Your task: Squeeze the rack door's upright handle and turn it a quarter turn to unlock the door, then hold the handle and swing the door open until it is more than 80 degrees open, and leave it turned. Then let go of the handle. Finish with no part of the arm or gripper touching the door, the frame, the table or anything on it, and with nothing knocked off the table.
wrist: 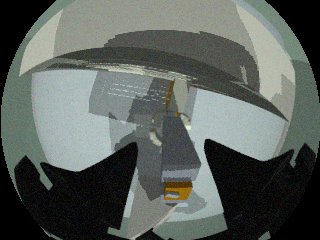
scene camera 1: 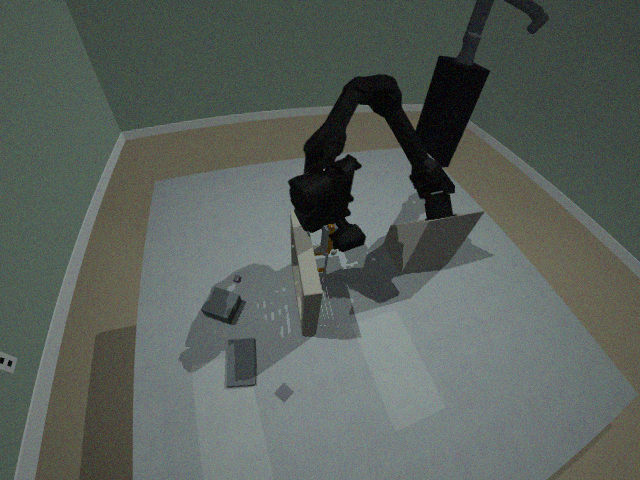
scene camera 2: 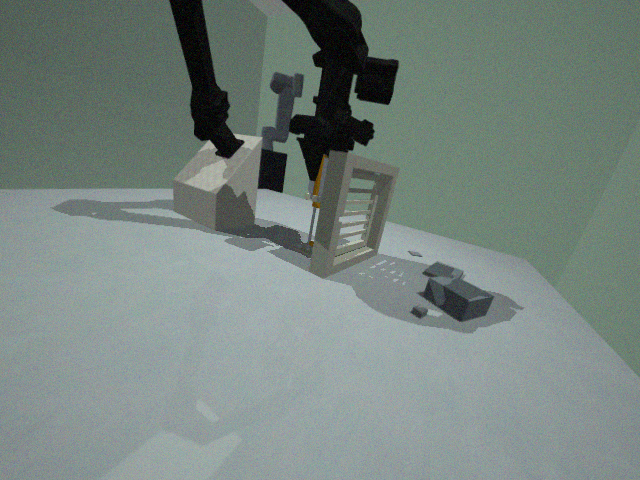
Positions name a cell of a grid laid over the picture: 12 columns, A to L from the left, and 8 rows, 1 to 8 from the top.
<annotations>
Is the gripper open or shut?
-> Open.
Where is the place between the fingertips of the gripper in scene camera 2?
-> F4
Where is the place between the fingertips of the gripper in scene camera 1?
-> G4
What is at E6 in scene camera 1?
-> A flat grey slab.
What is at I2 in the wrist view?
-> A beige rack frame.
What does the gripper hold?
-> Nothing.
</annotations>
